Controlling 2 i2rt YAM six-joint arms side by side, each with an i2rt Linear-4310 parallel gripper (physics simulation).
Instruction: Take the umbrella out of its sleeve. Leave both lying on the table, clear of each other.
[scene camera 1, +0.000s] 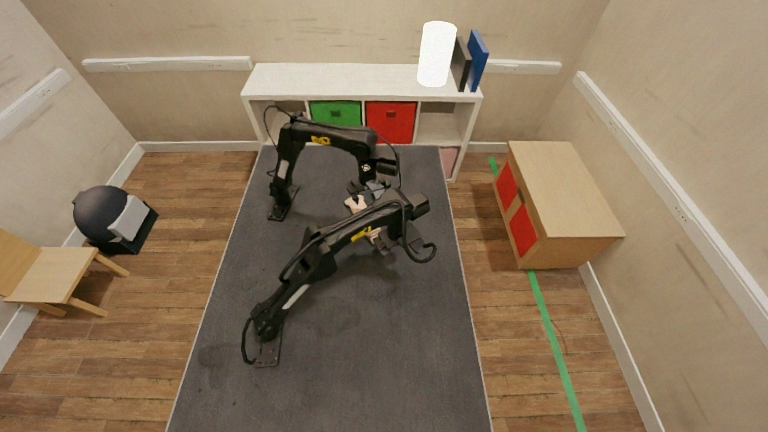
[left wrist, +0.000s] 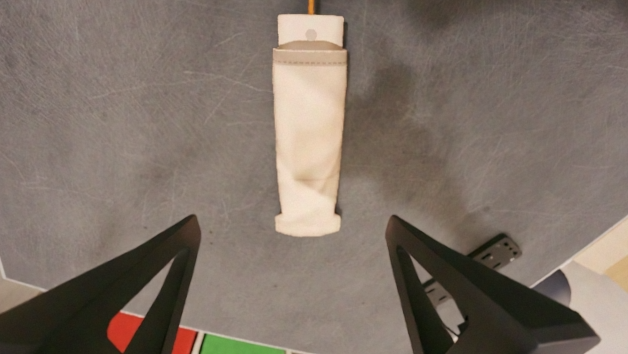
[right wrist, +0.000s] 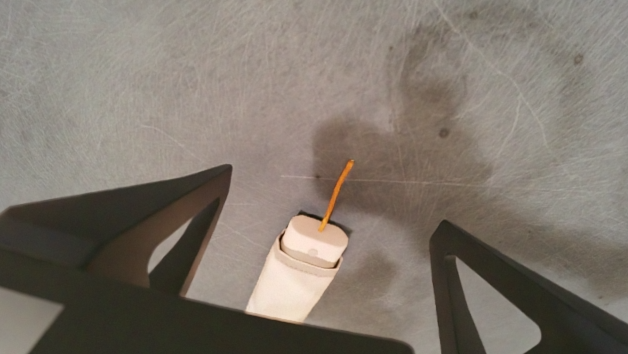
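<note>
The cream sleeve (scene camera 1: 354, 203) (left wrist: 309, 120) (right wrist: 295, 287) lies flat on the dark table (scene camera 1: 343, 376), partly hidden by the arms in the scene view. The umbrella's pale end (left wrist: 311, 30) (right wrist: 315, 239) sticks a little out of the sleeve's mouth, with an orange cord (left wrist: 311, 7) (right wrist: 342, 181) trailing from it; the rest is hidden inside. My left gripper (left wrist: 295, 224) is open above the closed end of the sleeve, its fingers on either side and apart from it. My right gripper (scene camera 1: 382, 246) (right wrist: 338, 205) is open above the umbrella's end and cord, touching neither.
The right arm (scene camera 1: 343, 236) reaches across the sleeve in the scene view, close to the left arm (scene camera 1: 332, 137). A white shelf unit (scene camera 1: 332, 80) stands behind the table's top edge. A wooden cabinet (scene camera 1: 569, 193) stands beyond its right edge.
</note>
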